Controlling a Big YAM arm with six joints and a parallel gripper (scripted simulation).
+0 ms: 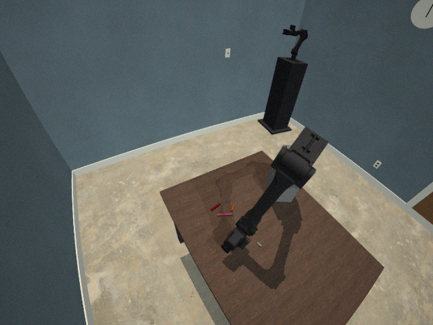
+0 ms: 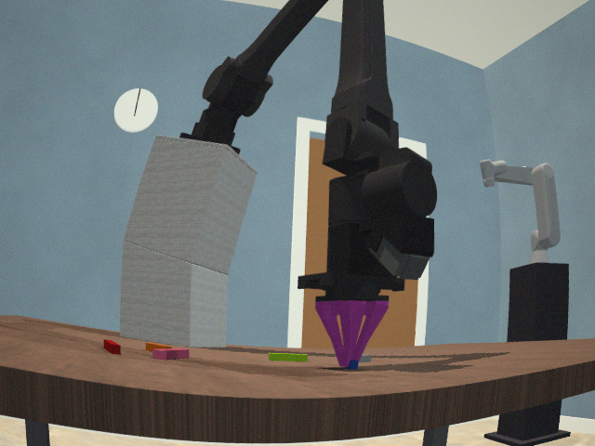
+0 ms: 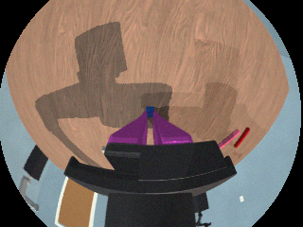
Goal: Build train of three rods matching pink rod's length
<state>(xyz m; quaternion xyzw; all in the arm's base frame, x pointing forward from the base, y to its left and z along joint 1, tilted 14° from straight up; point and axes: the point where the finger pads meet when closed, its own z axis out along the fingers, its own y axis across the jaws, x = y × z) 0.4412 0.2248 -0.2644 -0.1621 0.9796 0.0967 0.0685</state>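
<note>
Now: the blue rod 10 mm below my hand and 10 mm ahead of it. Round my hand: grey rod: 110 mm behind, 50 mm to the left, 10 mm below; then lime rod: 130 mm behind, 40 mm to the right, 10 mm below; then pink rod: 190 mm to the right, 20 mm behind, 10 mm below.
</note>
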